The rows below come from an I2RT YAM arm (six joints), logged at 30 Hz.
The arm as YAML. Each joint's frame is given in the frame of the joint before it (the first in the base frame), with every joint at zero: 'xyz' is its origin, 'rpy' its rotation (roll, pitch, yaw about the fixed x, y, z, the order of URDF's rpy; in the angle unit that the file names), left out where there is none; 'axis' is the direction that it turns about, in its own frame. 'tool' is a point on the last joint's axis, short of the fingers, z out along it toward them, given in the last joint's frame.
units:
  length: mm
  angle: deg
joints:
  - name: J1
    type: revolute
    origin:
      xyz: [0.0, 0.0, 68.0]
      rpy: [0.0, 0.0, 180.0]
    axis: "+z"
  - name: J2
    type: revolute
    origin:
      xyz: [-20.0, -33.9, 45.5]
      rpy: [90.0, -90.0, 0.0]
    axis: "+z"
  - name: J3
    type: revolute
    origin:
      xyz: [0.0, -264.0, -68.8]
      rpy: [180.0, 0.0, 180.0]
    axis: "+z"
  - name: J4
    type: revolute
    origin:
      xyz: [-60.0, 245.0, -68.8]
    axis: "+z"
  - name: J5
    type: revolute
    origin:
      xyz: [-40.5, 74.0, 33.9]
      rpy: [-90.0, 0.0, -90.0]
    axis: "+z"
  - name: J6
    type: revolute
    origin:
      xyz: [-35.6, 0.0, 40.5]
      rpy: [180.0, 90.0, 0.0]
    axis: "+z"
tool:
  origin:
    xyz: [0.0, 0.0, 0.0]
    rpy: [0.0, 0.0, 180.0]
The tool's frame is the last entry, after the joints.
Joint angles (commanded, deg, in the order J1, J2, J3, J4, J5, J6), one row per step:
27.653, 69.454, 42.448, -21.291, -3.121, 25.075
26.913, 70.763, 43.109, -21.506, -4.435, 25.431
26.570, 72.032, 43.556, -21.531, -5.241, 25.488
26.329, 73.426, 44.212, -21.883, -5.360, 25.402
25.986, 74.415, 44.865, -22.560, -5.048, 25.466
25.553, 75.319, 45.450, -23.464, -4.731, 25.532
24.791, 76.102, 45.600, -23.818, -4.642, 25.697
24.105, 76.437, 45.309, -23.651, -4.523, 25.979
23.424, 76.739, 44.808, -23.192, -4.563, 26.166
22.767, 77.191, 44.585, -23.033, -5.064, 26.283
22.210, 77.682, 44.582, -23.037, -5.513, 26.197
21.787, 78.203, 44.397, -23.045, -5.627, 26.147
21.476, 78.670, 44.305, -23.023, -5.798, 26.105
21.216, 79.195, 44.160, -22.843, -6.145, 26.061
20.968, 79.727, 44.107, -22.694, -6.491, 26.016
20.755, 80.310, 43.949, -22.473, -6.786, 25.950
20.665, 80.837, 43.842, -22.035, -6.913, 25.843
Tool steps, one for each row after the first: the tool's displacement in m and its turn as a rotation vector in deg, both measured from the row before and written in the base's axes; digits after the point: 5 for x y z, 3 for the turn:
0.00443, -0.00040, -0.00177, 0.680, 1.348, -0.140
0.00349, 0.00064, -0.00266, 0.198, 1.053, 0.136
0.00375, 0.00075, -0.00255, -0.448, 0.985, -0.099
0.00300, -0.00046, -0.00138, -0.633, 0.824, -0.587
0.00257, -0.00116, -0.00169, -0.725, 1.014, -0.677
0.00261, -0.00267, -0.00290, -0.403, 0.916, -0.947
0.00134, -0.00292, -0.00278, -0.139, 0.466, -0.984
0.00103, -0.00292, -0.00342, -0.017, 0.385, -0.811
0.00133, -0.00236, -0.00289, 0.234, 0.671, -0.468
0.00154, -0.00182, -0.00208, 0.112, 0.577, -0.234
0.00087, -0.00166, -0.00317, -0.203, 0.683, -0.319
0.00086, -0.00108, -0.00242, -0.084, 0.540, -0.183
0.00085, -0.00072, -0.00277, 0.074, 0.550, -0.037
0.00104, -0.00059, -0.00237, 0.097, 0.499, -0.027
0.00082, -0.00055, -0.00305, 0.021, 0.556, -0.003
0.00105, 0.00003, -0.00236, -0.014, 0.190, 0.067

